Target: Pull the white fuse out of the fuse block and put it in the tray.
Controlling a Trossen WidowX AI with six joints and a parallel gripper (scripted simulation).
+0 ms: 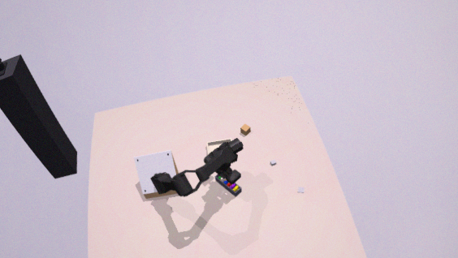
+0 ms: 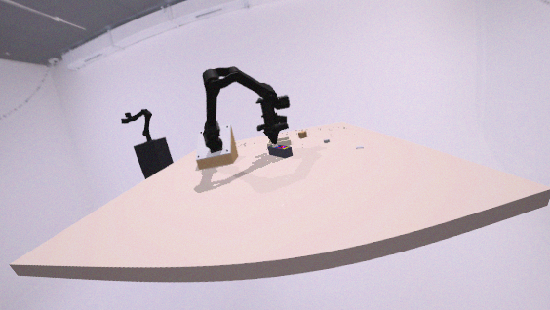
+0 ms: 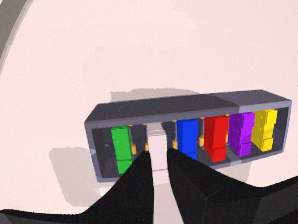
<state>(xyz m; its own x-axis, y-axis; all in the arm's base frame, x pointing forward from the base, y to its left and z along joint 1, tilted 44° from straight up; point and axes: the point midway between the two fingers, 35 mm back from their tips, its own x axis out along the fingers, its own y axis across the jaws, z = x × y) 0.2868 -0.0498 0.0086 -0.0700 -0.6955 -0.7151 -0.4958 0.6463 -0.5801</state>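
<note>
My gripper tip is now 19 cm to the right of the tray, 5 cm above it and 3 cm short of it. Round my gripper tip: white fuse: 1 cm below.
</note>
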